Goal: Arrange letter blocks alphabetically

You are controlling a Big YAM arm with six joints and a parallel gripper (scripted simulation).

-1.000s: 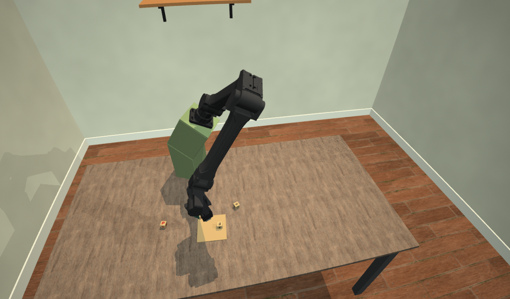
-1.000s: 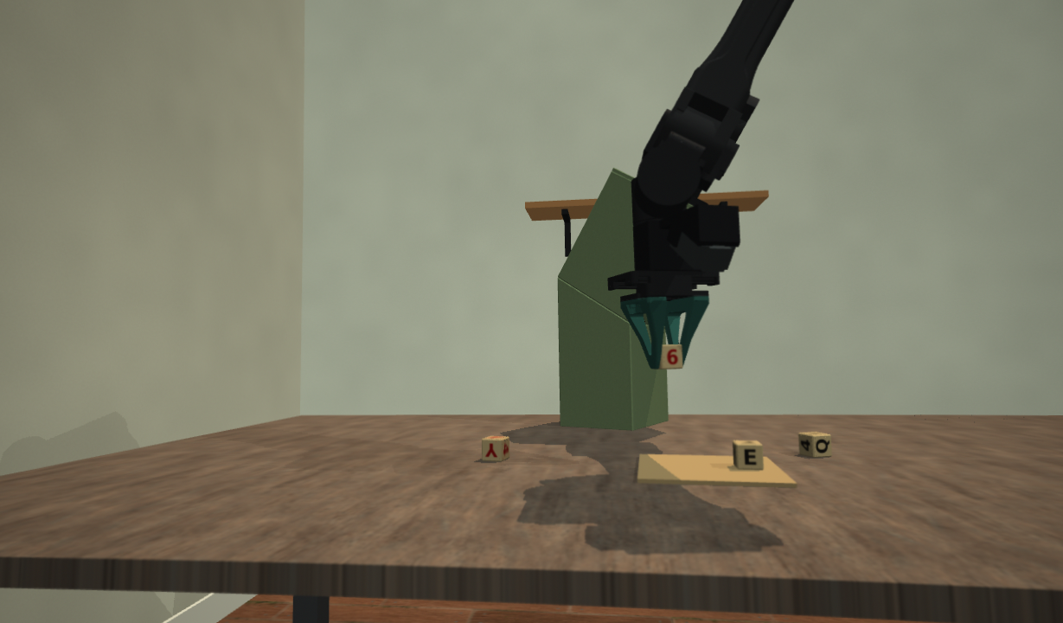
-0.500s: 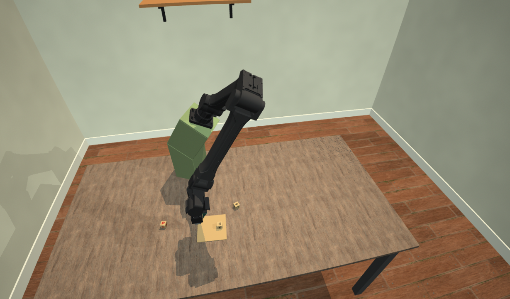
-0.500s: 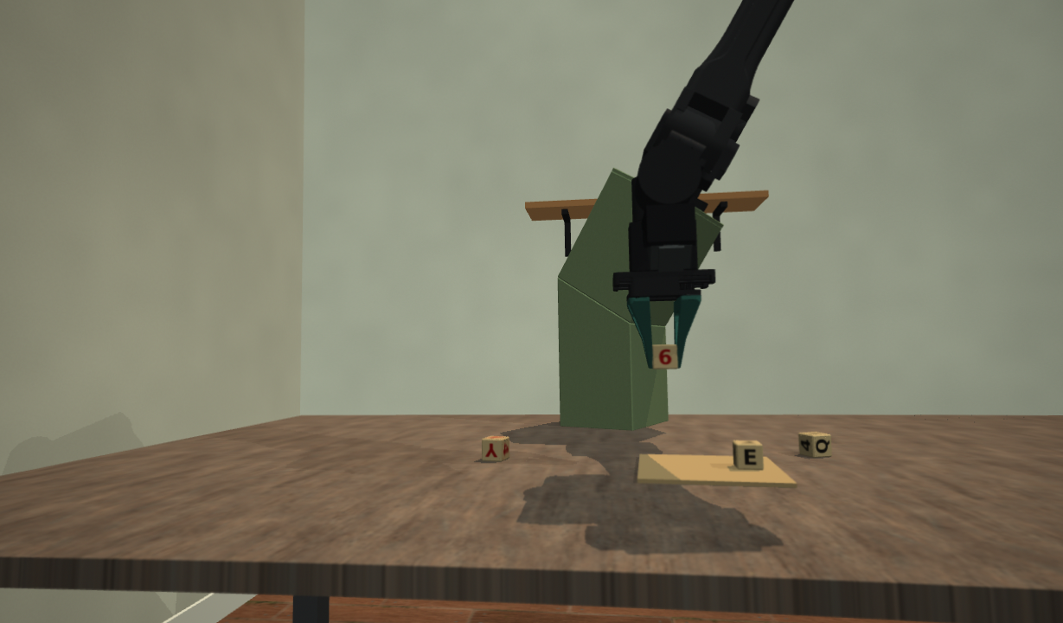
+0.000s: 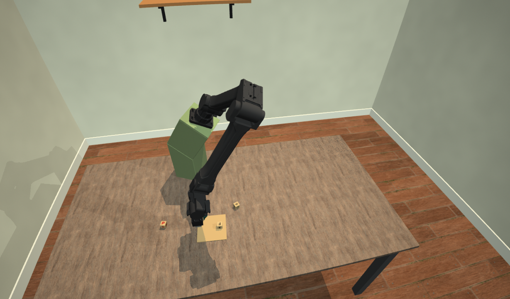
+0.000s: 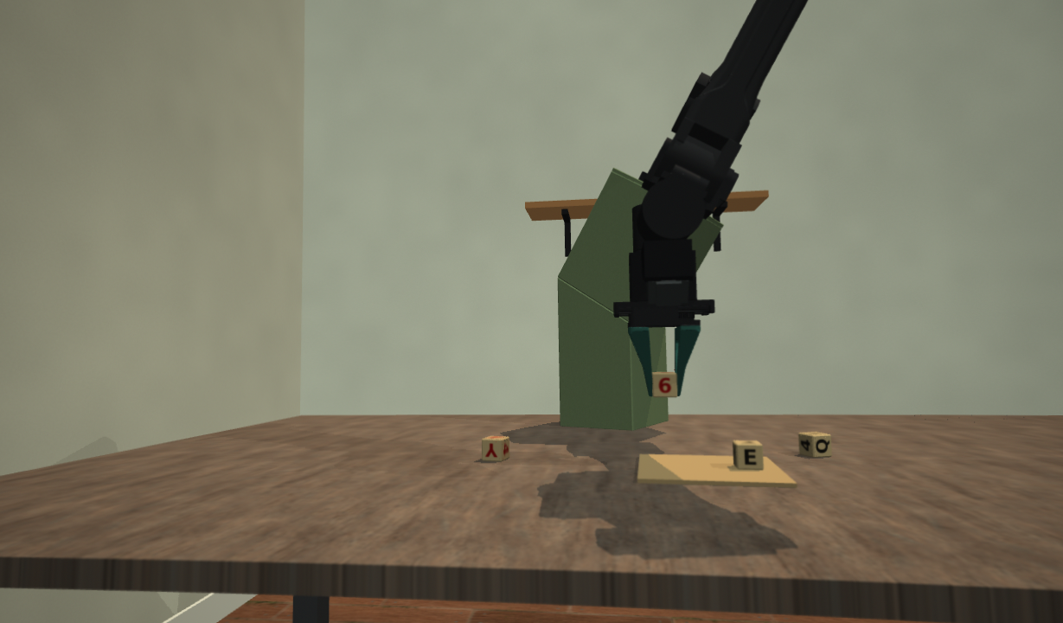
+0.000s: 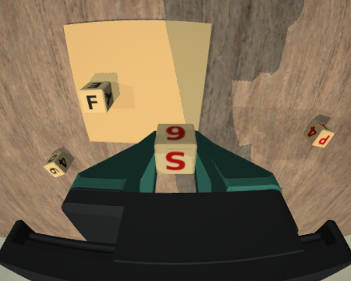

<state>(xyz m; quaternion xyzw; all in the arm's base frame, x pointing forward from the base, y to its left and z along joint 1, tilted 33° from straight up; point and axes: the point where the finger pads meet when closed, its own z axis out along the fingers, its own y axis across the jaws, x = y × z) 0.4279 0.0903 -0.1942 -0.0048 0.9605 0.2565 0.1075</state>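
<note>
Now: the tan mat 40 mm to the left of my hand and 80 mm below it.
</note>
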